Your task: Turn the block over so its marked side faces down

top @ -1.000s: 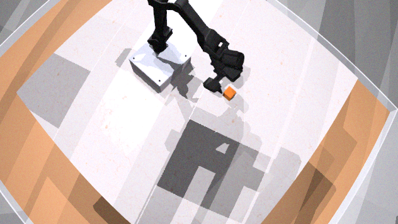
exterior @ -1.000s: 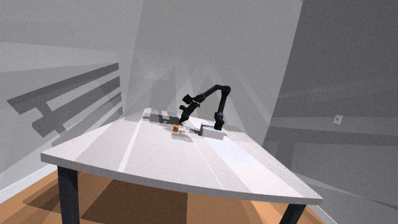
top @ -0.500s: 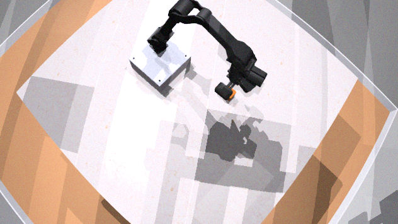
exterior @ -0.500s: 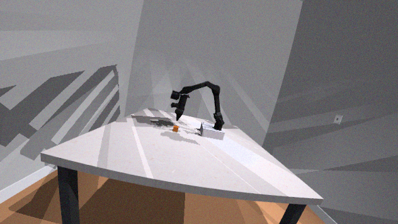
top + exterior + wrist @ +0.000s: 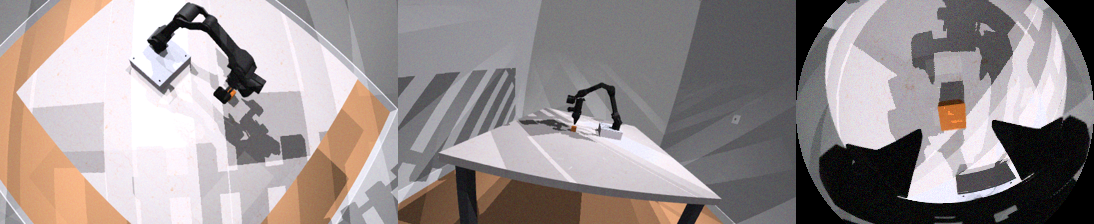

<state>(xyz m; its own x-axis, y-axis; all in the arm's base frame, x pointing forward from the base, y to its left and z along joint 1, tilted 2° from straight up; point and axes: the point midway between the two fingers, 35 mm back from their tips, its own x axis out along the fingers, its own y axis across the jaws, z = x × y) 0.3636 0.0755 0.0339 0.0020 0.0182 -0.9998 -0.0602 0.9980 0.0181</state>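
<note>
My gripper tip is 10 mm past the orange block and 50 mm above it.
</note>
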